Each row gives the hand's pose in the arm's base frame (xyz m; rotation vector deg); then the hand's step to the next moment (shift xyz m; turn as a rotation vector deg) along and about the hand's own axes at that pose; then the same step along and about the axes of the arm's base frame.
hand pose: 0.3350 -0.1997 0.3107 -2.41 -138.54 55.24
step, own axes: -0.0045 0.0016 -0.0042 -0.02 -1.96 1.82
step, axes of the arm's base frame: 0.0056 0.0029 -0.0006 -0.55 -2.61 0.16
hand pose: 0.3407 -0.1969 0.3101 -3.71 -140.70 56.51
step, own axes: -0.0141 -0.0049 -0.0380 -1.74 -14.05 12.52
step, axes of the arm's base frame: 0.0304 0.0175 0.0208 -2.31 -18.74 0.81
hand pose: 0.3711 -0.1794 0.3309 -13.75 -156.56 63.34
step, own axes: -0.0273 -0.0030 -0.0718 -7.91 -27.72 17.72
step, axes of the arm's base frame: 0.0427 0.0401 0.0498 1.38 -33.27 6.02
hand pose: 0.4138 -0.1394 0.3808 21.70 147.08 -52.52
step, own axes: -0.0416 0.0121 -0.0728 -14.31 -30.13 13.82
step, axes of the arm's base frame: 0.0221 0.0514 0.0636 5.13 -33.31 12.95
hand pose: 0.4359 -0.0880 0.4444 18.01 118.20 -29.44
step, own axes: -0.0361 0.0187 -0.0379 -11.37 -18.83 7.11
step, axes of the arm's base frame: -0.0021 0.0339 0.0440 3.31 -20.13 10.87
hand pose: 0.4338 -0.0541 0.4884 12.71 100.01 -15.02
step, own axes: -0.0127 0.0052 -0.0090 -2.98 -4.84 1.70
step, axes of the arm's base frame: -0.0045 0.0076 0.0138 0.74 -5.14 2.87
